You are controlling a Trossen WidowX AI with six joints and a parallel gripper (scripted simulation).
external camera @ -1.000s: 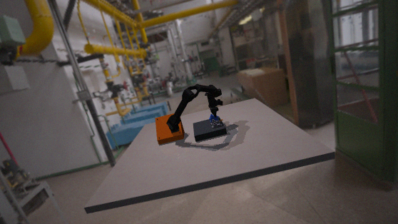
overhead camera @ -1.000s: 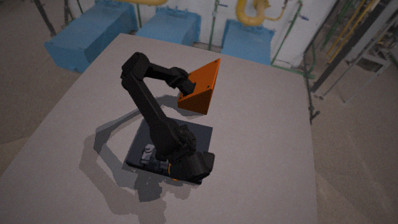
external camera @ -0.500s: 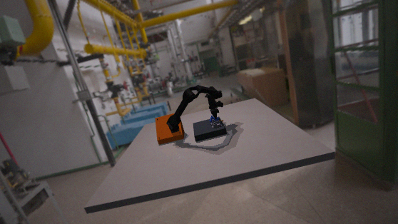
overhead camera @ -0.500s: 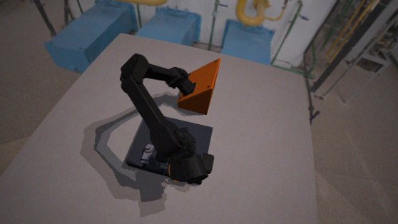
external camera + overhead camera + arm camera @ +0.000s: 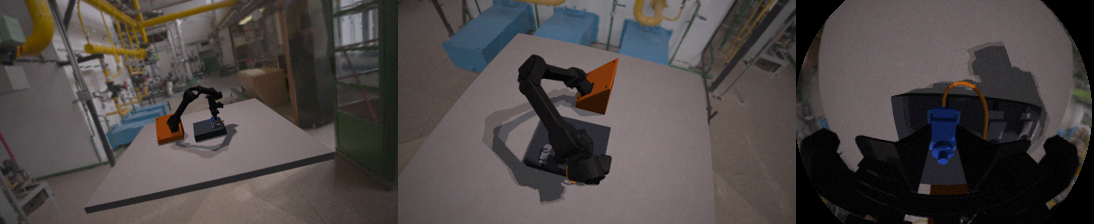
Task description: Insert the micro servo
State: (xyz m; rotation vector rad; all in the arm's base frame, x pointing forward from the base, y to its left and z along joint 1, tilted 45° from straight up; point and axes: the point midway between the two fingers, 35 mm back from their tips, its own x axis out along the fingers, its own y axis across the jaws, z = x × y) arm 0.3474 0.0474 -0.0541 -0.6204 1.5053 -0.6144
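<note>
Now: the robot deck 12 cm behind my gripper tip, 8 cm to the right of it and 3 cm below it.
</note>
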